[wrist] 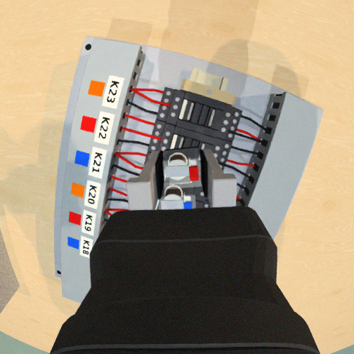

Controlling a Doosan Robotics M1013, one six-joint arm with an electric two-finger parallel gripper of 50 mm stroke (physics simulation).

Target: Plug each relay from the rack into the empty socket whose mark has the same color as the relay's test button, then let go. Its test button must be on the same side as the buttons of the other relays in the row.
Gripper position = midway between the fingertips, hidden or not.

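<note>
You'd see my gripper (pixel 181 164) here, and along with the gripper there's a relay (pixel 181 166) and a relay (pixel 177 198).
</note>
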